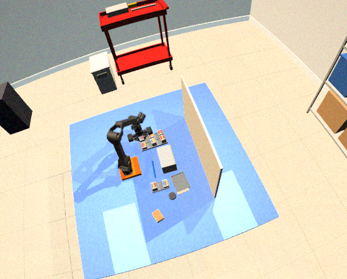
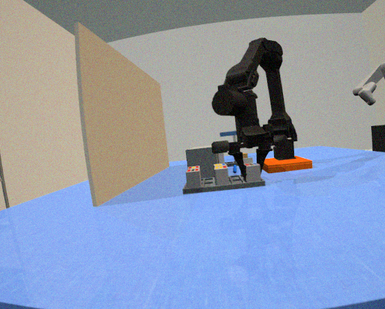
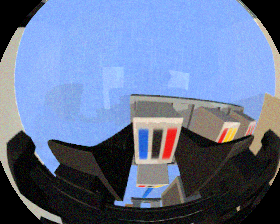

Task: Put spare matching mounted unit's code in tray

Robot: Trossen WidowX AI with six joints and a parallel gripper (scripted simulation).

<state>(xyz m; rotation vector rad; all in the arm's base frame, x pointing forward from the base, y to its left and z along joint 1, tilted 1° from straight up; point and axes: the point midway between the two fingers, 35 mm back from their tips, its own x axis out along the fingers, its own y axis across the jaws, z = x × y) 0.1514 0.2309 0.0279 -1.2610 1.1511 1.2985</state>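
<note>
My gripper tip is now 18 cm short of the flat grey tray, 41 cm to the left of it and 1 cm above it. The rest, counted from my gripper tip: grey mounted unit 14 cm ahead, 22 cm to the right, 3 cm above; then blue stick 3 cm ahead, 26 cm to the right, 1 cm below; then grey spare 2 cm above.
</note>
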